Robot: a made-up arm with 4 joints.
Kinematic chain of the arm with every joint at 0, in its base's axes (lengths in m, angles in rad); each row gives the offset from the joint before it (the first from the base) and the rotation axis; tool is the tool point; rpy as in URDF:
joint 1: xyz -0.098 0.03 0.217 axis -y
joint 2: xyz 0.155 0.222 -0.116 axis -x
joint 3: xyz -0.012 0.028 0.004 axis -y
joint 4: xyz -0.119 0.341 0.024 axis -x
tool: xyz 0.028 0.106 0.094 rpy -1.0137 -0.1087 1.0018
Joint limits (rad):
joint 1: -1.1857..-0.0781
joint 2: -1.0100..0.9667
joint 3: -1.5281..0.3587
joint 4: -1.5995..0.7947
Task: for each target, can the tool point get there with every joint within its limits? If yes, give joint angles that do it. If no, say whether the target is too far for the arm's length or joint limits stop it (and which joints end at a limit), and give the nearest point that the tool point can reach.
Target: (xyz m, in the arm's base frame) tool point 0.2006 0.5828 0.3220
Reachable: yes | joints -0.6324 -0.5621 -0.9398 0.0660
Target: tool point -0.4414 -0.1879 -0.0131
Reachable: no: joint limits stop it (at a limit: joint 2, joint 3, joint 4) | nearest point -0.3375 0.4816 0.0565 | short by 0.681 m
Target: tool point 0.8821 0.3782 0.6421
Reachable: no: too far | nearest point 0.2925 0.4164 0.3864 | short by 0.644 m
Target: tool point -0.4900 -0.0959 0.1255
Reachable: no: joint limits stop it (at a limit: joint 1, joint 2, joint 3, joint 4) | nearest point -0.3600 0.4816 0.0966 | short by 0.593 m
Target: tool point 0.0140 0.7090 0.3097
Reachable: yes | joints -0.1621 -0.2161 -0.4140 0.2467
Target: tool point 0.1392 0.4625 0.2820
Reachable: yes | joints -1.0519 -0.5977 -0.0548 -0.8143
